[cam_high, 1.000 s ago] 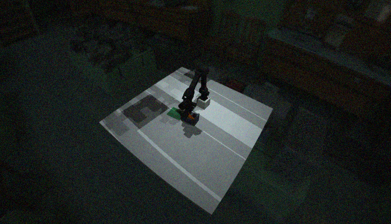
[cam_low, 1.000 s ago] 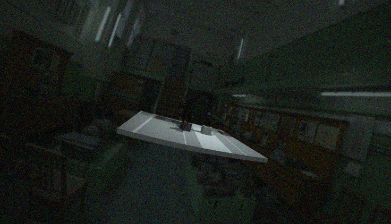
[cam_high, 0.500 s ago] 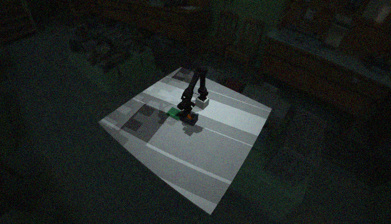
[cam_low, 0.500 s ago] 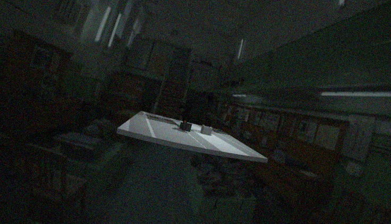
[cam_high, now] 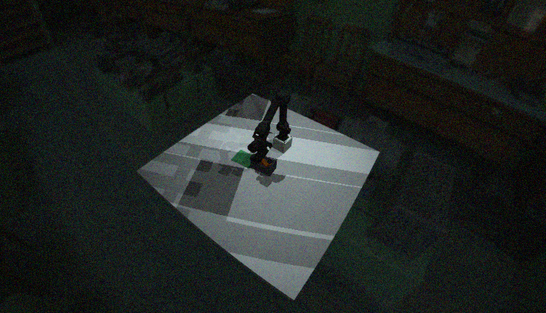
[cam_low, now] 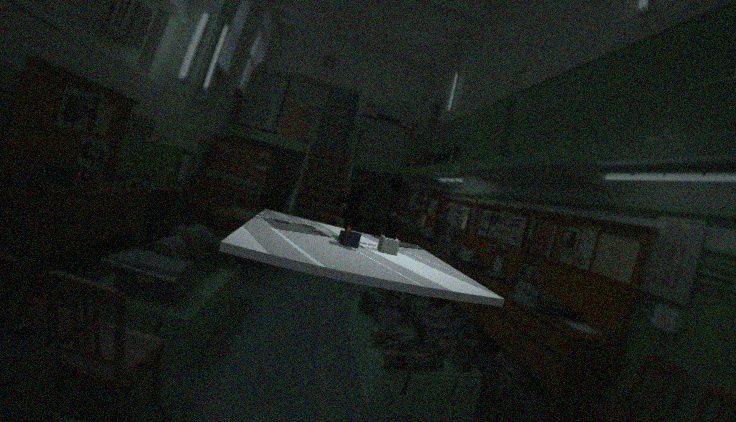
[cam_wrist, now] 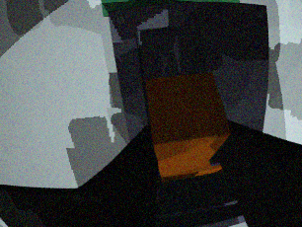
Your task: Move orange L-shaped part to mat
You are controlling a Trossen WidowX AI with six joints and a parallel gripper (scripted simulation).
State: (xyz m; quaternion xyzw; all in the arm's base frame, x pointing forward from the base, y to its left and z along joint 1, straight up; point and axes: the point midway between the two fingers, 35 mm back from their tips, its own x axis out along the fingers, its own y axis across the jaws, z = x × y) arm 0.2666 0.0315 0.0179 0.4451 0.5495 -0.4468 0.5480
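The green mat lies 1 cm ahead of my gripper tip, 14 cm to the right of it and 9 cm below it. Round my gripper tip: orange L-shaped part (2 cm behind, 3 cm to the left, 3 cm below).
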